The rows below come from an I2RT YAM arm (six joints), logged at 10 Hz.
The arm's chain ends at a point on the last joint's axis. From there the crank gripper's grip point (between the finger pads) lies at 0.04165 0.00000 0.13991 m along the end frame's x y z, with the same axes.
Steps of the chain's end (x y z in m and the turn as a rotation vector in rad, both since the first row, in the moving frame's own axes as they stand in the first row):
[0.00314 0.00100 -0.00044 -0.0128 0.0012 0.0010]
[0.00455 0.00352 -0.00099 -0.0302 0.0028 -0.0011]
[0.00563 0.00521 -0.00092 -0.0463 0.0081 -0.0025]
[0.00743 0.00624 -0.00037 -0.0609 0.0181 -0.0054]
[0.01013 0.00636 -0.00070 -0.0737 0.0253 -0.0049]
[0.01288 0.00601 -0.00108 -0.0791 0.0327 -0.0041]
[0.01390 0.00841 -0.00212 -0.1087 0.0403 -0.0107]
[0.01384 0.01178 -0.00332 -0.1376 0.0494 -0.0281]
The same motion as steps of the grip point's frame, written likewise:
[0.00331 0.00283 -0.00050 -0.0128 0.0012 0.0010]
[0.00494 0.00770 -0.00117 -0.0302 0.0028 -0.0011]
[0.00677 0.01157 -0.00141 -0.0463 0.0081 -0.0025]
[0.00998 0.01450 -0.00140 -0.0609 0.0181 -0.0054]
[0.01368 0.01641 -0.00217 -0.0737 0.0253 -0.0049]
[0.01745 0.01683 -0.00295 -0.0791 0.0327 -0.0041]
[0.01957 0.02302 -0.00471 -0.1087 0.0403 -0.0107]
[0.02093 0.02956 -0.00678 -0.1376 0.0494 -0.0281]

